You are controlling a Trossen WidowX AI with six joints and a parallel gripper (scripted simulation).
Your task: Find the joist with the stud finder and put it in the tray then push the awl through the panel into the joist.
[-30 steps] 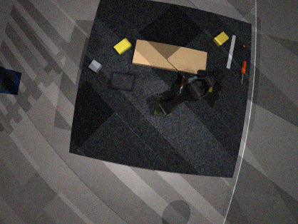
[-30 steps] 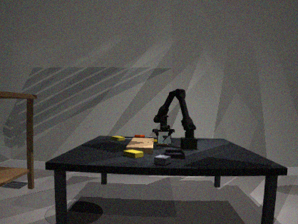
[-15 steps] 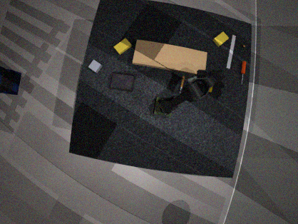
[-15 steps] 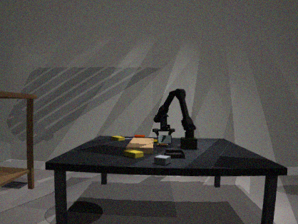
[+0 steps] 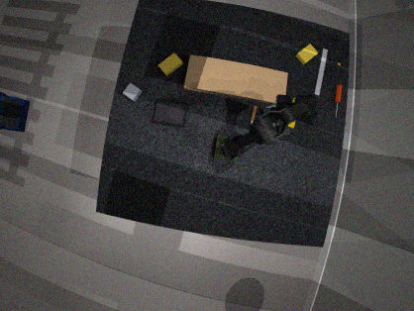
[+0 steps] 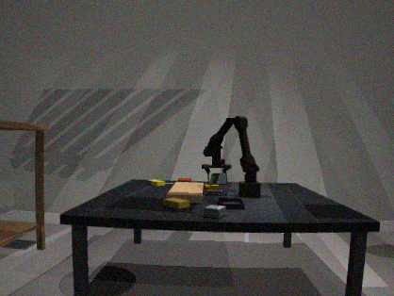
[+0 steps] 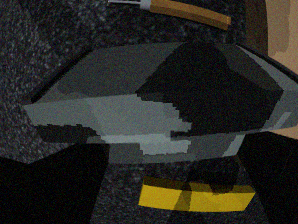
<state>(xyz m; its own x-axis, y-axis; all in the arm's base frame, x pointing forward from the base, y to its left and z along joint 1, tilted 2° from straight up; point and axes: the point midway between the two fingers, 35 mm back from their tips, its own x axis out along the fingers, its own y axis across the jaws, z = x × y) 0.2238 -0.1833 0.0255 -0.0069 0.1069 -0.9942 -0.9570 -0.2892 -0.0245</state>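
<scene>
The yellow bar lies 80 mm ahead of my gripper tip, 100 mm to the right of it and 60 mm below it. Also, from my gripper tip: white bar 380 mm ahead, 210 mm to the right, 60 mm below; dark grey stud finder 10 mm ahead, 10 mm to the left; awl 30 mm behind, 100 mm to the left, 60 mm below.
</scene>
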